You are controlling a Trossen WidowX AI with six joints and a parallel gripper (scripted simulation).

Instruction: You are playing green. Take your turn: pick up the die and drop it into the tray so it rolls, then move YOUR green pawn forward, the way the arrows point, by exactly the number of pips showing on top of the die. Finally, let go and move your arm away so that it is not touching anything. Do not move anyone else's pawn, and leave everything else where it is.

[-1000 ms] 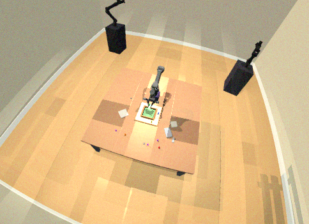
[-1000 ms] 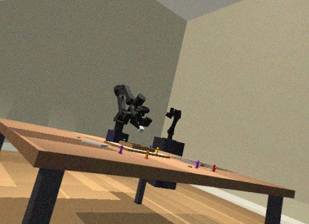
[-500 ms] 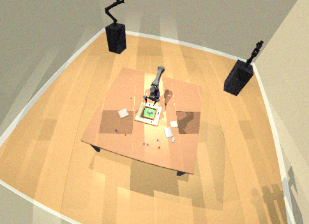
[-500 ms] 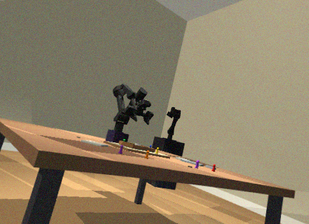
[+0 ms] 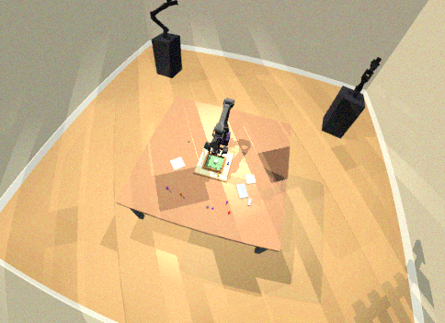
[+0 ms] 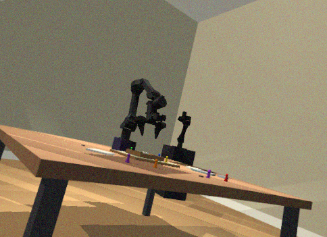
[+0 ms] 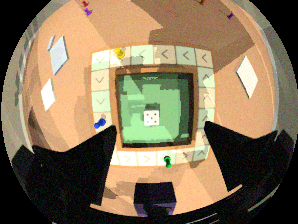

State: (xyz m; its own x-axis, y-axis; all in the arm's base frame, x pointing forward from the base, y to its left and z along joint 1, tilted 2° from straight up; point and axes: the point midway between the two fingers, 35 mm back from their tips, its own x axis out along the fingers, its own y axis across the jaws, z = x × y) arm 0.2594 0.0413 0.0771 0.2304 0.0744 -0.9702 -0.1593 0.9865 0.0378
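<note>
The green pawn is 11 cm behind my gripper tip, 10 cm below it and 4 cm to the right of it. The rest, counted from my gripper tip: blue pawn (11 cm to the left, 10 cm below, 4 cm behind); white die (10 cm below, 1 cm to the left, 1 cm behind); green tray (12 cm below).
</note>
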